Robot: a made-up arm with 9 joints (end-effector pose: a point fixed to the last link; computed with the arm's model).
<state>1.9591 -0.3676 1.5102 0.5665 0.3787 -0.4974 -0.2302 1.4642 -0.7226</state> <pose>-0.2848 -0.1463 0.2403 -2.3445 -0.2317 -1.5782</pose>
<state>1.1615 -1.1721 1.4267 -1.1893 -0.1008 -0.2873 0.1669 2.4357 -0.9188</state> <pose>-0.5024 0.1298 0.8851 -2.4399 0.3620 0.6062</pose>
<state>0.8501 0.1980 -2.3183 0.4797 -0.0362 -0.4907 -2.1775 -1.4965 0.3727</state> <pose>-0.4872 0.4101 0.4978 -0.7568 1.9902 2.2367</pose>
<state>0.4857 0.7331 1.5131 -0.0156 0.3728 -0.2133 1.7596 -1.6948 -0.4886</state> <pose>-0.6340 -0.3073 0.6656 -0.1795 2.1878 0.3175</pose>
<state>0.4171 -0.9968 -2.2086 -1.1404 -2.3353 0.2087 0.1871 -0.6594 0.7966</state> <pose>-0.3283 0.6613 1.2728 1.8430 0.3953 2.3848</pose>
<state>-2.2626 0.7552 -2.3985 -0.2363 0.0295 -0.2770 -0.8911 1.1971 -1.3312</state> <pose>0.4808 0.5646 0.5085 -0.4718 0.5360 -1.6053</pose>
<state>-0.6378 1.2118 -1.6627 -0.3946 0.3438 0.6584 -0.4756 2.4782 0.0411</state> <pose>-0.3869 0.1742 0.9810 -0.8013 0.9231 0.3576</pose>
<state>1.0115 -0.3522 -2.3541 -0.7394 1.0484 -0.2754 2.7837 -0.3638 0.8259</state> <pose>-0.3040 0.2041 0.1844 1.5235 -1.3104 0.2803</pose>
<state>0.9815 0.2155 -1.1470 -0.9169 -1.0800 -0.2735 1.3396 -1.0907 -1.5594</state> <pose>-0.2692 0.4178 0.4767 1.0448 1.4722 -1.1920</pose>
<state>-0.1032 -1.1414 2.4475 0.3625 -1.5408 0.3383 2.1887 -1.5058 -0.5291</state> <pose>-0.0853 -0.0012 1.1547 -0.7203 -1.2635 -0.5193</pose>
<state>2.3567 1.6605 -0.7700 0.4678 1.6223 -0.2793 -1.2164 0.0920 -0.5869</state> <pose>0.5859 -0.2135 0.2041 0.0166 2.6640 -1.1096</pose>
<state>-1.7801 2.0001 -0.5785 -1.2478 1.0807 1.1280 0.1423 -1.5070 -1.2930</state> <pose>0.2718 -0.3976 1.0966 -1.7554 -0.5364 -2.3904</pose>
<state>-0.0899 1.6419 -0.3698 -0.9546 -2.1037 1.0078 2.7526 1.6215 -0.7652</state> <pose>-0.8940 0.0290 0.9663 -1.2145 -2.2186 -1.0264</pose>
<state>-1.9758 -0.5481 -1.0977 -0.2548 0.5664 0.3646 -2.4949 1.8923 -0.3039</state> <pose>-0.0415 0.4987 0.4567 -1.0413 0.7144 -2.2882</pose>
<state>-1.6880 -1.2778 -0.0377 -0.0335 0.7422 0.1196 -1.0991 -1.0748 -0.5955</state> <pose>0.1683 0.4107 0.1165 -1.2634 1.4973 0.5850</pose>
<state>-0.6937 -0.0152 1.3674 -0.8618 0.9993 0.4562 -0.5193 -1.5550 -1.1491</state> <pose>-0.2094 0.9112 0.9400 -0.3548 1.8832 0.4303</pose>
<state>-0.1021 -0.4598 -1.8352 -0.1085 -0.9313 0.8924 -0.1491 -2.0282 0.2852</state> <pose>0.2179 0.6652 1.0217 2.3145 0.7251 -0.6626</pose>
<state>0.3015 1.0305 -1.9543 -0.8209 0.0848 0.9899 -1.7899 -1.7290 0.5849</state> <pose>-0.6807 -0.0212 0.4278 0.1471 -2.7313 -1.2910</pose>
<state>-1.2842 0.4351 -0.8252 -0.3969 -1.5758 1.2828 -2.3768 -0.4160 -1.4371</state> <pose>0.1698 0.8560 0.5810 -1.4477 1.7534 1.5512</pose>
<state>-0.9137 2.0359 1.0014 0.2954 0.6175 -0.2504 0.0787 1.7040 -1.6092</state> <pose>0.2051 -0.1740 0.9246 1.1049 2.9093 -0.3366</pose>
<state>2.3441 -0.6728 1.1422 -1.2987 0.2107 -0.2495 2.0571 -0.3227 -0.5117</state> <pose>-0.5611 -0.2643 0.1434 0.8206 -0.6378 -1.9026</pose>
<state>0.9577 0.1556 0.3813 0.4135 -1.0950 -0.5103 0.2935 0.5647 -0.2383</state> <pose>-0.1385 0.0411 0.7470 1.8464 0.6428 0.0354</pose>
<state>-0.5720 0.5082 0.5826 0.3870 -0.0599 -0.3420 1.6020 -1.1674 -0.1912</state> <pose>-0.2900 0.0010 1.0468 -0.1996 -2.0434 -1.0033</pose>
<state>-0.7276 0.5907 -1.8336 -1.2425 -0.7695 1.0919 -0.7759 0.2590 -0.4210</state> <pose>-0.2879 0.6871 1.2206 0.4860 -1.1568 -0.4542</pose>
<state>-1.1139 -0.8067 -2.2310 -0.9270 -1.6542 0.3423 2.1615 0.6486 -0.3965</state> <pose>0.8854 0.6257 0.6608 2.8519 -0.4823 0.6957</pose>
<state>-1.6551 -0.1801 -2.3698 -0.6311 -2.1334 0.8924 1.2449 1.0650 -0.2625</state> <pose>0.7993 0.6032 0.9694 -1.7219 0.0389 -1.8399</pose>
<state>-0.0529 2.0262 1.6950 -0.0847 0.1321 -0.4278 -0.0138 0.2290 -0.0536</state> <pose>-0.0151 -0.4170 0.9837 1.7983 -0.2112 -0.3749</pose>
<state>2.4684 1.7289 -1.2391 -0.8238 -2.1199 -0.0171 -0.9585 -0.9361 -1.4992</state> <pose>0.5702 -0.0091 -0.0199 -0.7844 -2.3172 -0.5041</pose>
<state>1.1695 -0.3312 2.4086 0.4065 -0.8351 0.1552 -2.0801 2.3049 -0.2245</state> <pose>-0.3199 -0.0989 1.0524 -2.0484 -0.0806 -0.7332</pose>
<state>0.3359 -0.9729 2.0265 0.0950 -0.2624 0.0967 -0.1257 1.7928 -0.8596</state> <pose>-0.2240 0.1727 1.1264 2.2667 -0.0109 -1.2446</pose>
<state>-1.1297 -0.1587 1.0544 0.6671 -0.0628 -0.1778 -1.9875 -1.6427 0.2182</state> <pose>0.1728 0.4901 1.1477 0.5110 -0.7046 2.9447</pose>
